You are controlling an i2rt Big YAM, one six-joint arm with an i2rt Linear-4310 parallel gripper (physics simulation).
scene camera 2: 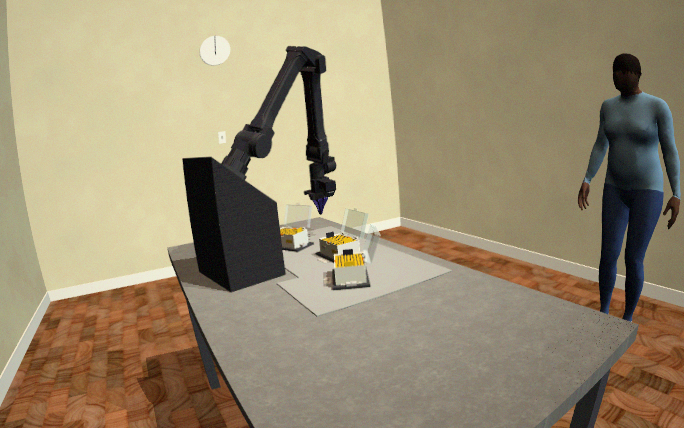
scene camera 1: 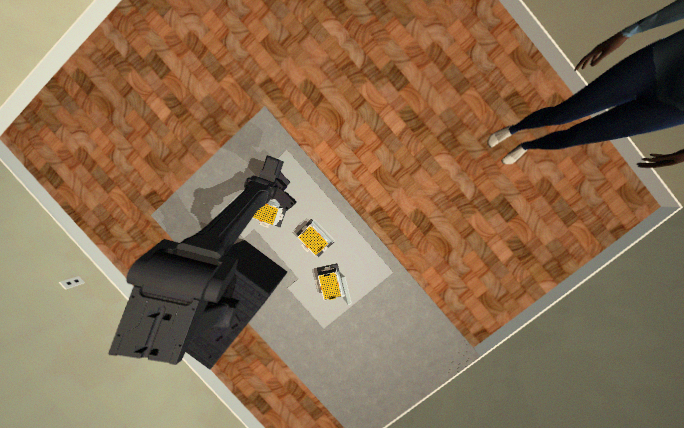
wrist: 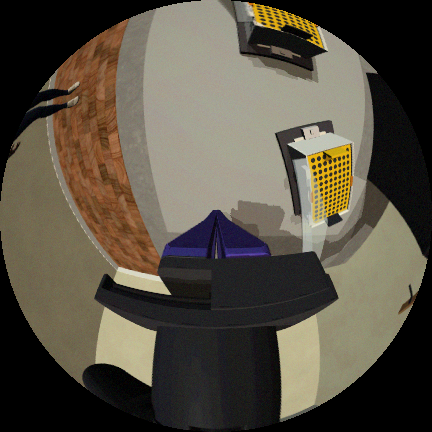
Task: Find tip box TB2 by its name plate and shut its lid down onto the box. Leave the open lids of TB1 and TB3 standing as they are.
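Frame: origin at the arm's base, x ahead, y left, z up, level; millimetres.
Seen in the pictures: gripper, fingertip midpoint: (scene camera 2: 320, 214) (wrist: 215, 215); arm's base, origin of the base link: (scene camera 2: 229, 176).
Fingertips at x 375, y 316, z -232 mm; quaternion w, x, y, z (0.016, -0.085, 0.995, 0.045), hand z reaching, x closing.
Pixels of each thing's middle, then the offset from my fingertips to it. Level surfaces: height alone.
- far box, body centre: (wrist: 335, 190) (scene camera 2: 287, 229) (scene camera 1: 263, 212) 151 mm back, 51 mm right, 29 mm down
- middle box, body centre: (scene camera 2: 336, 247) (scene camera 1: 312, 241) 41 mm back, 280 mm right, 60 mm down
- third box, body centre: (scene camera 2: 345, 268) (scene camera 1: 327, 284) 90 mm back, 494 mm right, 60 mm down
- pale mat, its level: 93 mm down
- grey table, its level: 96 mm down
Three white tip boxes with yellow tip racks stand on the pale mat, each with its clear lid open. The far box (scene camera 1: 266, 214) (scene camera 2: 294, 237) (wrist: 332, 185) is nearest my gripper. The middle box (scene camera 1: 313, 239) (scene camera 2: 339, 245) (wrist: 287, 25) stands beyond it in the wrist view, cut off by the view's edge. The third box (scene camera 1: 329, 285) (scene camera 2: 350, 270) stands nearest scene camera 2. The name plates are too small to read, so I cannot tell which is TB2. My gripper (scene camera 2: 320, 212) (wrist: 215, 215) is shut and empty, pointing down above the mat beside the far box, touching no lid.
The pale mat (scene camera 1: 322, 315) (scene camera 2: 317, 306) (wrist: 200, 100) lies on the grey table (scene camera 1: 383, 363) (scene camera 2: 403, 353). The black arm stand (scene camera 2: 252, 237) is beside the mat. A person (scene camera 1: 595, 95) (scene camera 2: 633, 146) stands beyond the table on the wooden floor.
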